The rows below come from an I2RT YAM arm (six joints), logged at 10 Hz.
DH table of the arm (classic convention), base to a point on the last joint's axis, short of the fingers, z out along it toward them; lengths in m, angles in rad. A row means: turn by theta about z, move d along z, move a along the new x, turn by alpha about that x. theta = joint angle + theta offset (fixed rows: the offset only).
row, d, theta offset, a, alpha
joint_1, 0.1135, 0, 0.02, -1.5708
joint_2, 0, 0, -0.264, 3.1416
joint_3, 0, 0.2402, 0.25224, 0
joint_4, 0, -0.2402, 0.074, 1.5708
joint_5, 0, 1.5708, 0, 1.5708
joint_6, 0.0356, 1.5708, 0, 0
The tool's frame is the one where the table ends.
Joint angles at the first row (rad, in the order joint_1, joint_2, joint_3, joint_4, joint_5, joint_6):
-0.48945 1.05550 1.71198 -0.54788 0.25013 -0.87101
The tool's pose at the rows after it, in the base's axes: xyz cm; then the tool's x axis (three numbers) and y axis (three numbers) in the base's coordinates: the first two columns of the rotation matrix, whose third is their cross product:
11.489 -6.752 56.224 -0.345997 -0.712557 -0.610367 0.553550 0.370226 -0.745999
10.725 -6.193 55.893 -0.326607 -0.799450 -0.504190 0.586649 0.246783 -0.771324
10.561 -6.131 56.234 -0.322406 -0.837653 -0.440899 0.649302 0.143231 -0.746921
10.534 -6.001 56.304 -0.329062 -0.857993 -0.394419 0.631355 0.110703 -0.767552
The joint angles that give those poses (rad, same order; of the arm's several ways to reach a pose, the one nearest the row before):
-0.48473 0.98358 1.65546 -0.39800 0.17522 -0.93401
-0.48321 0.92059 1.54822 -0.22450 0.14114 -1.05178
-0.48319 0.90658 1.49567 -0.06185 0.14724 -1.12277
-0.48319 0.90506 1.49567 -0.05680 0.11818 -1.16570

